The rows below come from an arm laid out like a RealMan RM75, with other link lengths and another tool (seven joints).
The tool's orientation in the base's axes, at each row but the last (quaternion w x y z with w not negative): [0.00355, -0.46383, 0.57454, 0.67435]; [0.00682, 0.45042, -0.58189, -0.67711]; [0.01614, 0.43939, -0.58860, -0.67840]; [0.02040, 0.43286, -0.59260, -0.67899]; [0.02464, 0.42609, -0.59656, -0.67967]
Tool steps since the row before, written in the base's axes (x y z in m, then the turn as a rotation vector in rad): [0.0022, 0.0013, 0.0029, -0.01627, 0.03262, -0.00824]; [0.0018, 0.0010, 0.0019, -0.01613, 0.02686, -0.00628]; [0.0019, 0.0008, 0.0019, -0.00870, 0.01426, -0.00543]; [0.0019, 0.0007, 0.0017, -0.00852, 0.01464, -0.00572]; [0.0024, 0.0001, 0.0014, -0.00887, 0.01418, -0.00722]
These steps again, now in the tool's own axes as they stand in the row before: [-0.0038, 0.0006, -0.0006, -0.00277, -0.00869, 0.03624]; [-0.0027, 0.0003, -0.0005, -0.00096, -0.00535, 0.03149]; [-0.0027, 0.0004, -0.0007, 0.00078, -0.00448, 0.01697]; [-0.0025, 0.0003, -0.0007, 0.00063, -0.00491, 0.01718]; [-0.0023, 0.0000, -0.0015, 0.00192, -0.00586, 0.01714]
